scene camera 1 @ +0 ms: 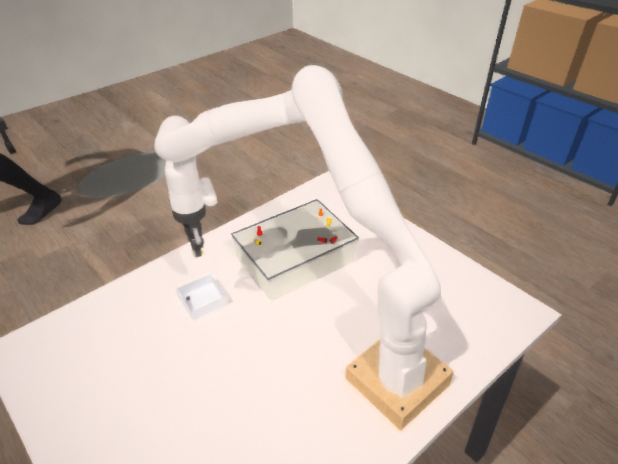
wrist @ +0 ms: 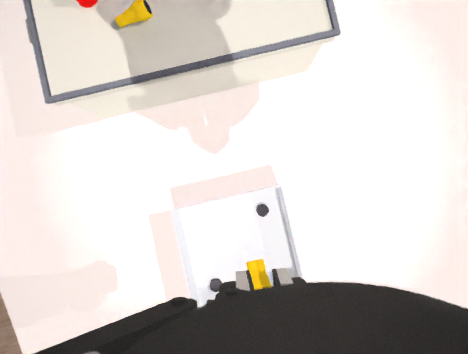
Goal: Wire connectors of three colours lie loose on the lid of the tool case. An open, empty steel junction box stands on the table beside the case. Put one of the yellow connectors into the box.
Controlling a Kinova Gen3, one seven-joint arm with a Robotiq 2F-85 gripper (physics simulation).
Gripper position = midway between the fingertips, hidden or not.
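Observation:
There is a steel junction box (scene camera 1: 200,297), which I can find in the wrist view too (wrist: 215,238). A tool case (scene camera 1: 290,256) is here as well, and the wrist view has the case (wrist: 89,61). As for my own gripper (scene camera 1: 197,254), I see it again in the wrist view (wrist: 262,290).

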